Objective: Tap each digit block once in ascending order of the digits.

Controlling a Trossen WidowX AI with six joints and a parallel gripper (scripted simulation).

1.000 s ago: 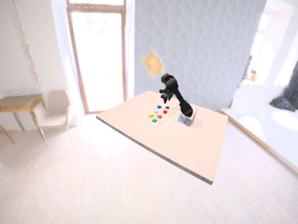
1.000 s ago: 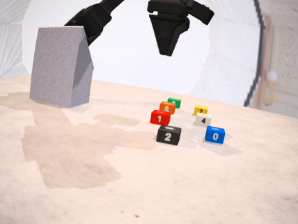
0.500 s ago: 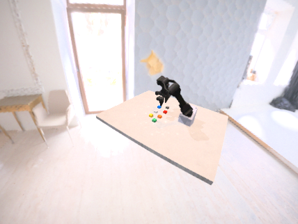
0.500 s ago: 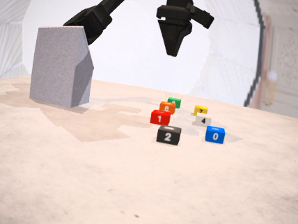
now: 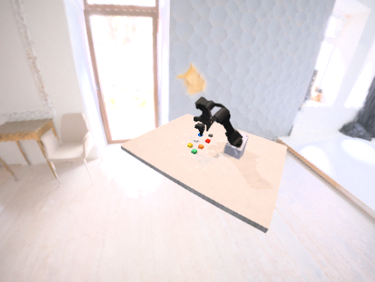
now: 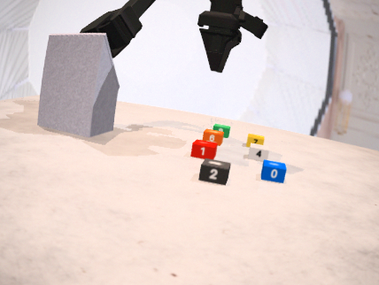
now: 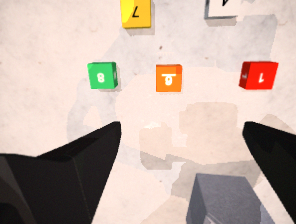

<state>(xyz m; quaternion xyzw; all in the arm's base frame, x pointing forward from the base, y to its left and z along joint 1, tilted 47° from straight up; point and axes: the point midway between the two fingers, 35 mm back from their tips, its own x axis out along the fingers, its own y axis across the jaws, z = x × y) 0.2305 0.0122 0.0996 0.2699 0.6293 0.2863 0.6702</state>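
Now: gripper tip 12 cm short of the blue 0 block, 16 cm to the left of it and 12 cm above it. Also, from my gripper tip: green block 1 cm ahead, 9 cm to the left, 12 cm below; orange 6 block 1 cm ahead, 12 cm below; yellow 7 block 9 cm ahead, 4 cm to the left, 12 cm below.
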